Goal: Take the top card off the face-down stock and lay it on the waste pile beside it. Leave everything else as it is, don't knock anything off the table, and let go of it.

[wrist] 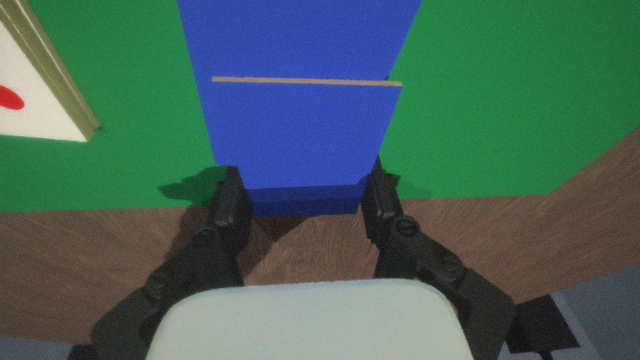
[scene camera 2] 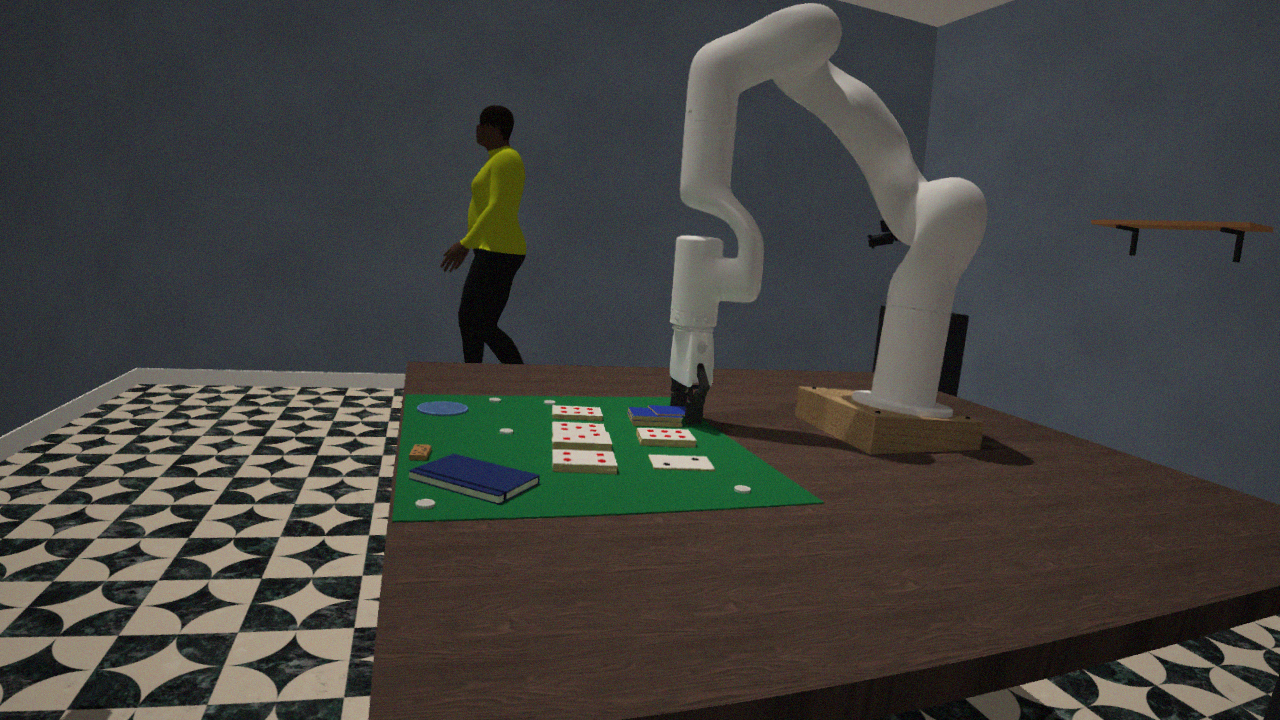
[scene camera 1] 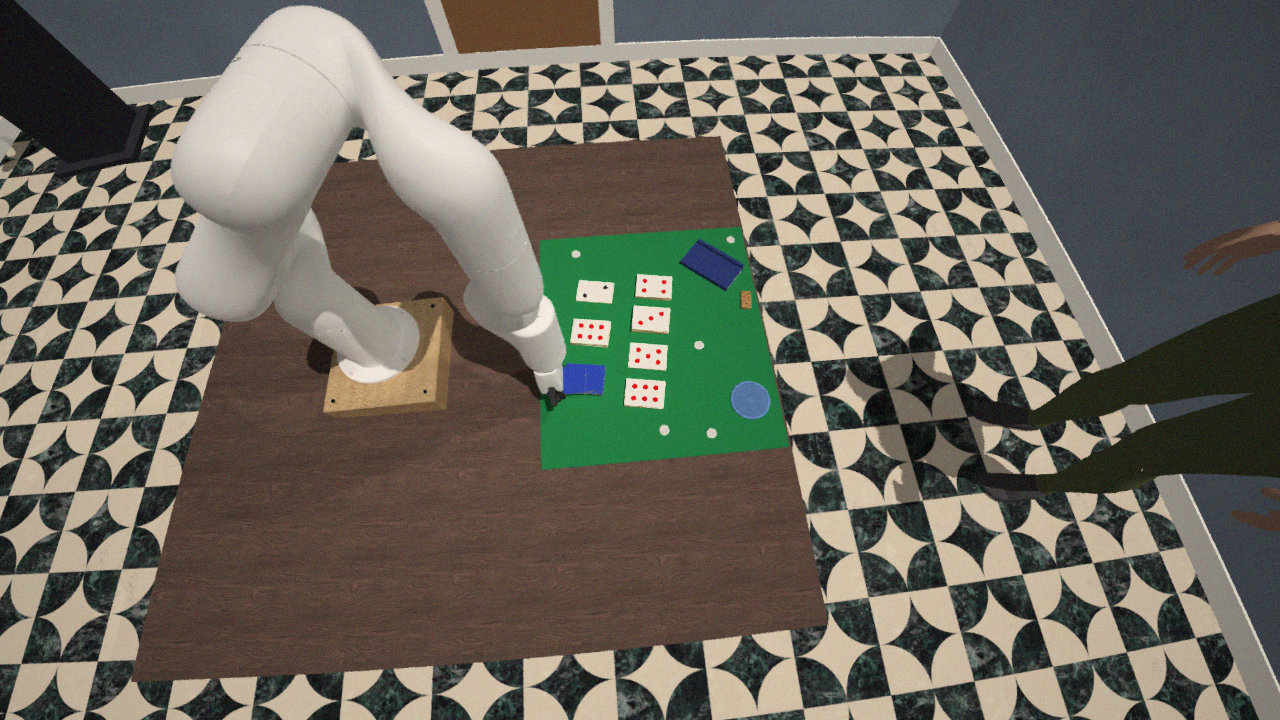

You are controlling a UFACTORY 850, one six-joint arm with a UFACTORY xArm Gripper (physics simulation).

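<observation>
The face-down stock (scene camera 1: 596,378) (scene camera 2: 640,414) (wrist: 300,35) is blue, on the green mat near the arm. Its top card (scene camera 1: 573,380) (scene camera 2: 669,411) (wrist: 300,135) is shifted toward the arm, its near end past the mat's edge in the wrist view and darkly shaded. My gripper (scene camera 1: 554,397) (scene camera 2: 691,413) (wrist: 305,171) points down, one finger against each long edge of that near end; it is shut on the top card. The card's far part lies over the stock; whether it is lifted is unclear. The face-up pile nearest beside the stock (scene camera 1: 590,332) (scene camera 2: 666,437) shows red pips.
A two-pip black card (scene camera 1: 595,291) (scene camera 2: 681,462) and a column of red-pip piles (scene camera 1: 647,356) (scene camera 2: 584,461) lie nearby. A navy book (scene camera 1: 712,264) (scene camera 2: 474,475), a blue disc (scene camera 1: 750,400) (scene camera 2: 442,408), a small brown block (scene camera 1: 746,300) (scene camera 2: 419,452) and several white discs are farther out.
</observation>
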